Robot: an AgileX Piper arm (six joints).
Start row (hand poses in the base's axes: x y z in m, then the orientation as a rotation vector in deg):
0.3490, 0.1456, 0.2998, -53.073, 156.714, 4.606
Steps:
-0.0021, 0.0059, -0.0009, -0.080, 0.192, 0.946
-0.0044, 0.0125, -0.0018, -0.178, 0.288, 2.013
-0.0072, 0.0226, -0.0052, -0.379, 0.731, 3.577
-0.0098, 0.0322, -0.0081, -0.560, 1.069, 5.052
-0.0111, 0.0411, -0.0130, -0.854, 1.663, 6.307
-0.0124, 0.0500, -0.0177, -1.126, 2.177, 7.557
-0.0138, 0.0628, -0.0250, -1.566, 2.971, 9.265
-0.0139, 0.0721, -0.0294, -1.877, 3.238, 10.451
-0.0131, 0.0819, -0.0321, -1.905, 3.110, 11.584
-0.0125, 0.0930, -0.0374, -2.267, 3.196, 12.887
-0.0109, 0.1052, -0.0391, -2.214, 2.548, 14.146
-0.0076, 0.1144, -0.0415, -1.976, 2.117, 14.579
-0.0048, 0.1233, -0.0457, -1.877, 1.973, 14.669
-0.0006, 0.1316, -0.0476, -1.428, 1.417, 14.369
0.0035, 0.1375, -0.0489, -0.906, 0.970, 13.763
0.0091, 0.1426, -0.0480, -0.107, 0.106, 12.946
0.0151, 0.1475, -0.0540, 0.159, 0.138, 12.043
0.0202, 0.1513, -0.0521, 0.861, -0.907, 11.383
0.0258, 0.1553, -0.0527, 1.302, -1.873, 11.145
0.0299, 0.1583, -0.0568, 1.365, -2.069, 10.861
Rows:
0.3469, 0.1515, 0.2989, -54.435, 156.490, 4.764
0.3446, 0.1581, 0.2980, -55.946, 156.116, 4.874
0.3418, 0.1682, 0.2946, -58.242, 155.835, 5.103
0.3392, 0.1778, 0.2917, -60.387, 155.467, 5.292
0.3379, 0.1867, 0.2868, -62.327, 155.449, 5.412
0.3366, 0.1956, 0.2821, -64.238, 155.333, 5.522
0.3352, 0.2084, 0.2748, -66.900, 155.242, 5.623
0.3351, 0.2177, 0.2704, -68.677, 154.901, 5.544
0.3359, 0.2275, 0.2677, -70.186, 154.144, 5.650
0.3365, 0.2386, 0.2624, -72.079, 153.552, 5.430
0.3381, 0.2508, 0.2607, -73.564, 152.206, 5.412
0.3414, 0.2600, 0.2583, -73.942, 151.499, 5.605
0.3442, 0.2689, 0.2541, -73.989, 151.290, 5.687
0.3484, 0.2772, 0.2522, -73.288, 150.862, 5.974
0.3525, 0.2831, 0.2509, -72.195, 150.691, 6.357
0.3581, 0.2882, 0.2518, -70.622, 150.190, 6.870
0.3641, 0.2931, 0.2458, -69.354, 150.668, 7.084
0.3692, 0.2969, 0.2477, -67.979, 149.918, 7.397
0.3748, 0.3009, 0.2471, -67.267, 149.068, 7.470
0.3789, 0.3039, 0.2430, -66.820, 149.034, 7.407

